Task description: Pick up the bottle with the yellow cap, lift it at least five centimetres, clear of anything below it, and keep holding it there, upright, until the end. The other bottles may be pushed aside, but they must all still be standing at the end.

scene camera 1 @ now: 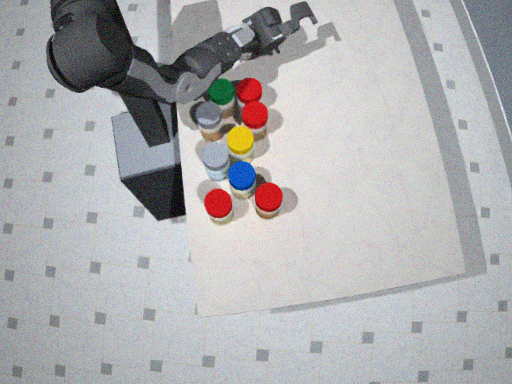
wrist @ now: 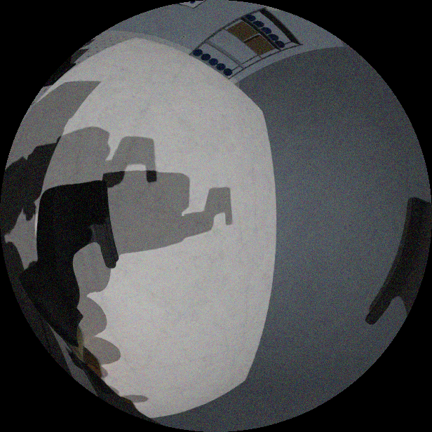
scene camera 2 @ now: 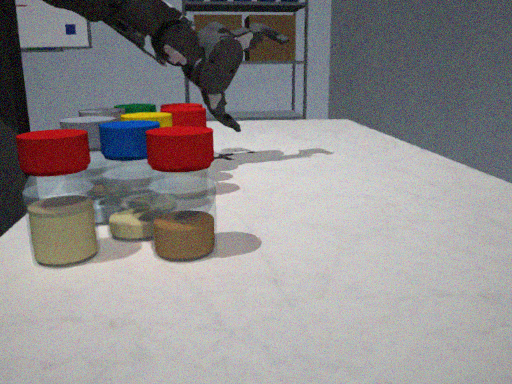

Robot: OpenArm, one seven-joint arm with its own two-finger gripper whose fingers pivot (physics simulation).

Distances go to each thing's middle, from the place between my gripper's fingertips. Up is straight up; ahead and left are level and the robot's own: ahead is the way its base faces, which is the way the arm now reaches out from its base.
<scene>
My hand is 19 cm past the green-capped bottle (scene camera 1: 221,92), 11 cm to the left of it and 8 cm above it. From my hand the other things lie so: blue-capped bottle (scene camera 2: 126,176) 19 cm behind, 30 cm to the right, 8 cm below; then yellow-capped bottle (scene camera 1: 240,139) 18 cm behind, 23 cm to the right, 8 cm below.
</scene>
